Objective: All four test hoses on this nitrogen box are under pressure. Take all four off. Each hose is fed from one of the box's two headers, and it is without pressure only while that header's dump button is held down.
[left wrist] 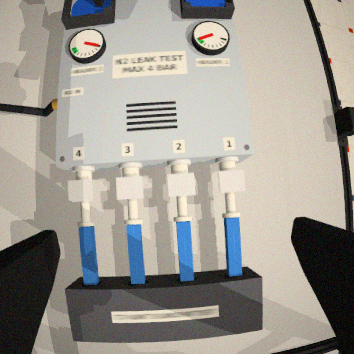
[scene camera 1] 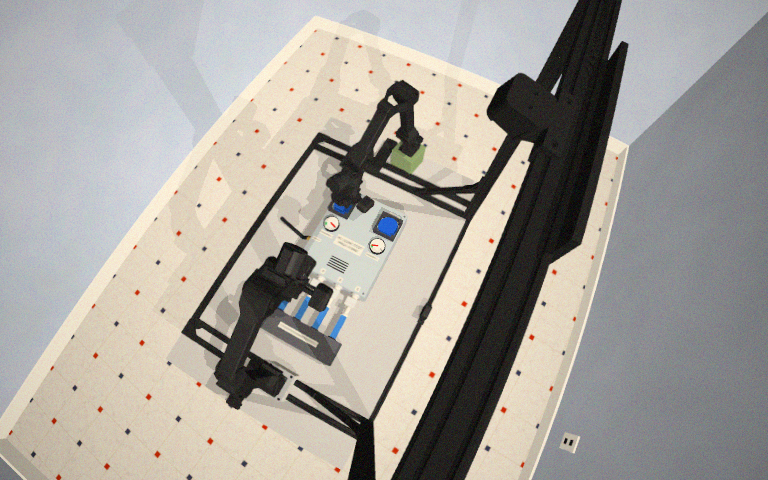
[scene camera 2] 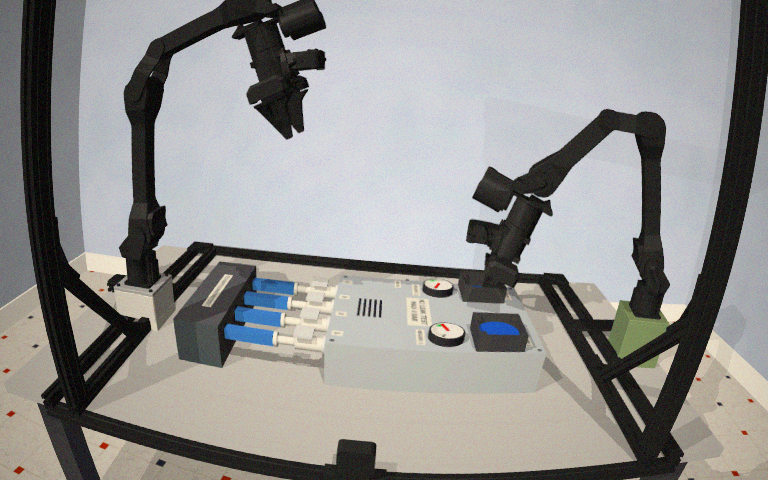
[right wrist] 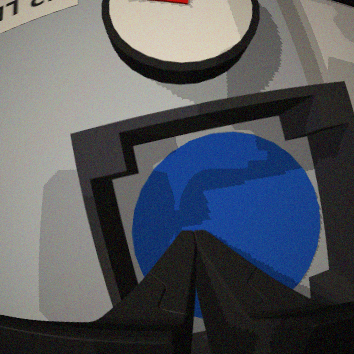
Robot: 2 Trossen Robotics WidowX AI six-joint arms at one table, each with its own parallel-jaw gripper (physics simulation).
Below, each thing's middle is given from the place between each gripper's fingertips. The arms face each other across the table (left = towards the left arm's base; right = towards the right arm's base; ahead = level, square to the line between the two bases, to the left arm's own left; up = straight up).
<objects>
The dark manifold block [scene camera 2: 199, 326] lies 490 mm to the left of my right hand, 80 mm behind it and 40 mm below it.
The dark manifold block lies 10 mm ahead of my left hand, 140 mm to the left of it and 330 mm below it.
</objects>
